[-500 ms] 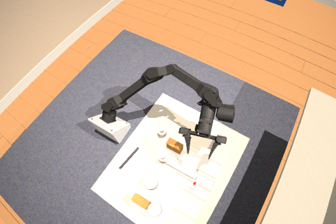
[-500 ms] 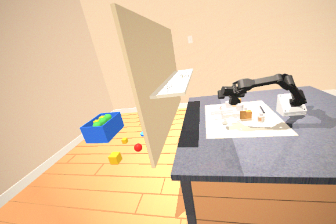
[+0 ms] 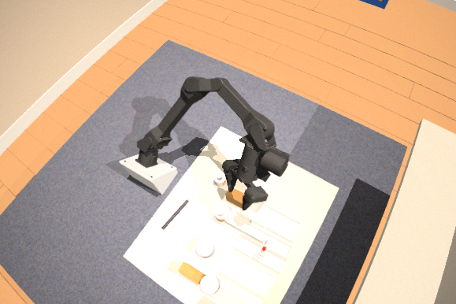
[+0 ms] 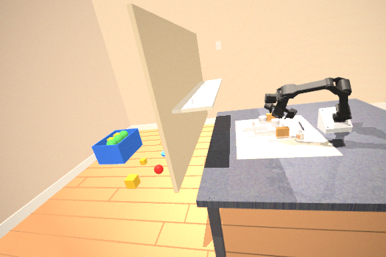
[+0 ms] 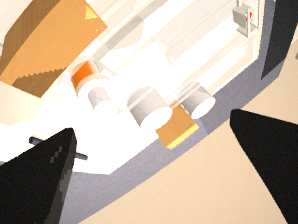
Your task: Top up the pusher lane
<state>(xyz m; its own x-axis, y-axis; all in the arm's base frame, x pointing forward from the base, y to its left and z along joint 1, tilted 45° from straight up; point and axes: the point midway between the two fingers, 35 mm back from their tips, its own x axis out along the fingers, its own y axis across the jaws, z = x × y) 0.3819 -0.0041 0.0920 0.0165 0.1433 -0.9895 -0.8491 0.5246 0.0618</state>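
My gripper tip is 19 cm past the thin black bar, 13 cm to the left of it and 14 cm above it. The rest, counted from my gripper tip: red marker (15 cm ahead, 7 cm to the right, 7 cm below).
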